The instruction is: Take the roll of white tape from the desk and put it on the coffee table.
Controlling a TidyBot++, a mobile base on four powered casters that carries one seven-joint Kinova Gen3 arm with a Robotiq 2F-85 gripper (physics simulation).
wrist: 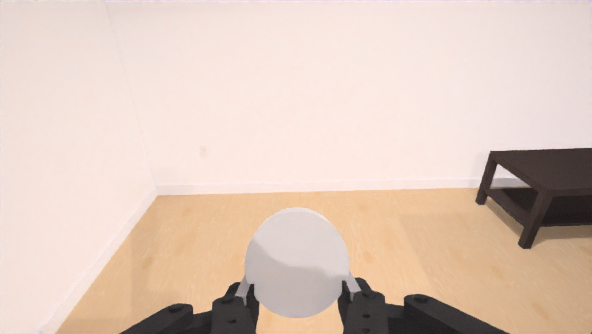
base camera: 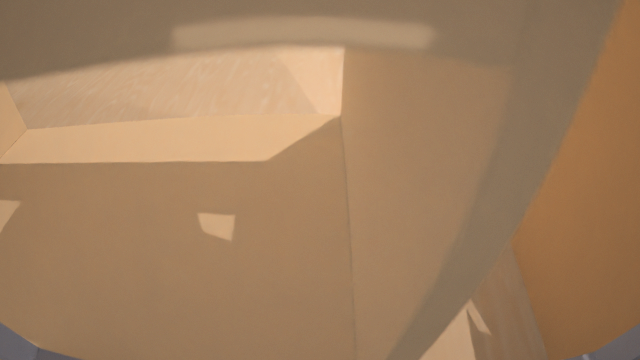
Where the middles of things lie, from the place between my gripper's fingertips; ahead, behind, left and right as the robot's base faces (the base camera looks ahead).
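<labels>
There's a roll of white tape (wrist: 296,259), and it's 2 cm above my hand. The brown cardboard box (base camera: 570,246) is 50 cm to the right of my hand, 4 cm behind it and 104 cm below it.
</labels>
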